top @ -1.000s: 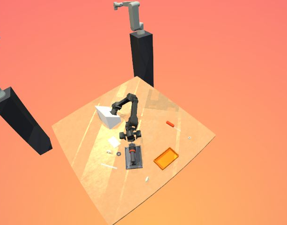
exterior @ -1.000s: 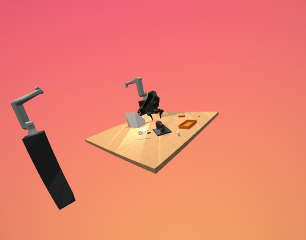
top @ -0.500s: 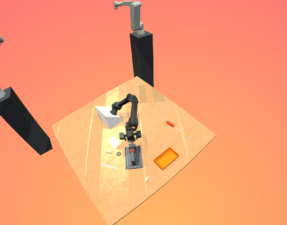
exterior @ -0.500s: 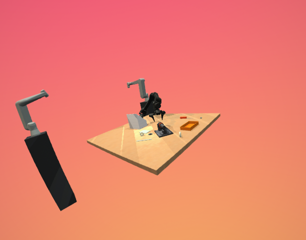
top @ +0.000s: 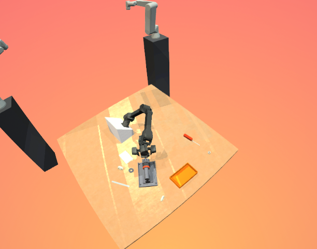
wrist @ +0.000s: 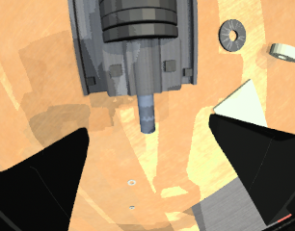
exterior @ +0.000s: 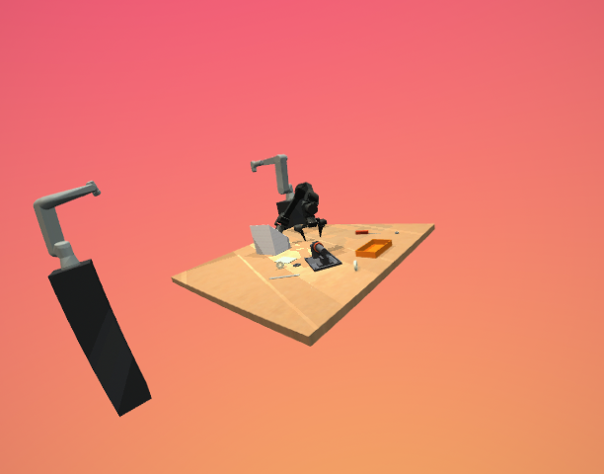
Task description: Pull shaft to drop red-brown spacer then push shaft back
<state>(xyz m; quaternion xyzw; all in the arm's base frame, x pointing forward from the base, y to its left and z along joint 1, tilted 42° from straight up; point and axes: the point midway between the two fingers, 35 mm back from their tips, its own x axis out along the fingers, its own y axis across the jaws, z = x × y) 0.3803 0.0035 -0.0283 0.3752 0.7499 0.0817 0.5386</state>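
Right now my gripper tip is 6 cm short of the blue-grey shaft, 3 cm to the left of it and 3 cm above it. The rest, counted from my gripper tip: red-brown spacer (9 cm ahead, 5 cm to the right, 3 cm below); then grey support (11 cm ahead, 6 cm to the right, 6 cm below); then pale card (14 cm behind, 12 cm to the right, 10 cm below).
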